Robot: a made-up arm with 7 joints. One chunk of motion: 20 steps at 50 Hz.
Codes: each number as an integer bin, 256 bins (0 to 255) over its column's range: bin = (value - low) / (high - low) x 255, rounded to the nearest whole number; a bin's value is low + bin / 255 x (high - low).
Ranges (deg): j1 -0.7..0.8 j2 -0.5..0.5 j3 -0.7..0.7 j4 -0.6..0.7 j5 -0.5..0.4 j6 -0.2..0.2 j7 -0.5..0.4
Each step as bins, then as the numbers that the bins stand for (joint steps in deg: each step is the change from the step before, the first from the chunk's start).
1 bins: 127 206 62 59 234 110 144
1 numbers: 0.047 0.308 -0.360 -0.299 0.326 -0.027 0.008
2 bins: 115 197 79 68 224 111 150
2 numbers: -0.024 0.273 -0.266 -0.253 0.291 -0.026 0.029
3 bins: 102 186 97 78 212 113 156
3 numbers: -0.100 0.229 -0.167 -0.202 0.248 -0.023 0.051
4 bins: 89 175 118 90 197 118 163
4 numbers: -0.176 0.186 -0.052 -0.141 0.195 -0.015 0.075
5 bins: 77 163 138 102 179 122 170
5 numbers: -0.247 0.139 0.058 -0.080 0.132 -0.009 0.100
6 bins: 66 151 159 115 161 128 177
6 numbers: -0.312 0.092 0.173 -0.014 0.068 0.001 0.125
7 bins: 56 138 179 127 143 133 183
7 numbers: -0.371 0.041 0.283 0.047 0.005 0.009 0.146
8 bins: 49 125 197 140 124 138 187
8 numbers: -0.412 -0.010 0.382 0.114 -0.062 0.016 0.160
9 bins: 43 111 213 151 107 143 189
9 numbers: -0.447 -0.065 0.469 0.170 -0.122 0.024 0.167
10 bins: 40 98 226 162 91 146 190
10 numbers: -0.465 -0.116 0.541 0.226 -0.179 0.029 0.171
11 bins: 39 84 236 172 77 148 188
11 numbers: -0.471 -0.171 0.596 0.277 -0.228 0.032 0.164
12 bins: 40 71 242 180 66 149 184
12 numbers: -0.465 -0.222 0.629 0.318 -0.267 0.034 0.149
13 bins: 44 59 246 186 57 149 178
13 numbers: -0.441 -0.269 0.651 0.348 -0.299 0.034 0.128
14 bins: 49 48 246 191 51 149 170
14 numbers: -0.412 -0.312 0.651 0.374 -0.320 0.034 0.100
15 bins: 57 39 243 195 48 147 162
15 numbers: -0.365 -0.347 0.634 0.394 -0.331 0.031 0.072
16 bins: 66 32 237 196 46 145 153
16 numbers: -0.312 -0.375 0.601 0.399 -0.338 0.027 0.040
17 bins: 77 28 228 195 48 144 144
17 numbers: -0.247 -0.390 0.552 0.394 -0.331 0.026 0.008
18 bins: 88 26 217 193 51 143 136
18 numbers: -0.182 -0.398 0.491 0.384 -0.320 0.024 -0.020
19 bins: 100 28 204 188 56 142 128
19 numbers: -0.112 -0.390 0.420 0.358 -0.302 0.023 -0.048
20 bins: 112 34 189 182 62 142 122
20 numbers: -0.041 -0.367 0.338 0.328 -0.281 0.023 -0.069
